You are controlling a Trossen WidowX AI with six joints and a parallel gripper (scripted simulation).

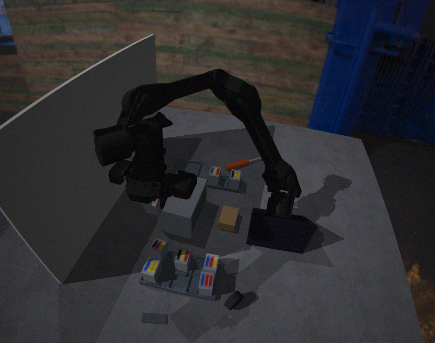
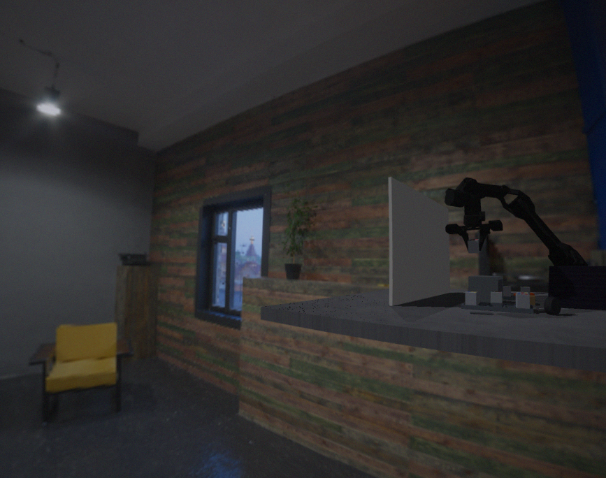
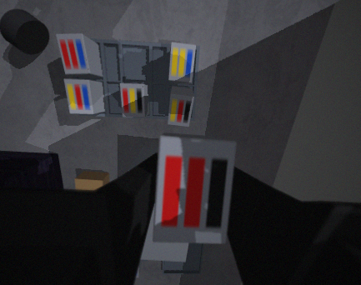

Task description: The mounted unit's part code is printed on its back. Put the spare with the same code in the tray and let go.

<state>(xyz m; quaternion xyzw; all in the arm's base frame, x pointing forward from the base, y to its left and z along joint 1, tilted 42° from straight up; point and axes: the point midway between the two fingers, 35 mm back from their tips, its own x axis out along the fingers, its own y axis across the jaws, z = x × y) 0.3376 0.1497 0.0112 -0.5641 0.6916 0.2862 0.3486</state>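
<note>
My gripper tip is 33 cm to the left of the tray, 19 cm above it and 1 cm past it. The rest, counted from my gripper tip: grey mounted unit 14 cm below, 13 cm to the right, 4 cm behind; then grey rack 18 cm below, 7 cm to the left, 7 cm behind; then grey panel 20 cm ahead, 18 cm to the right, 3 cm above.
</note>
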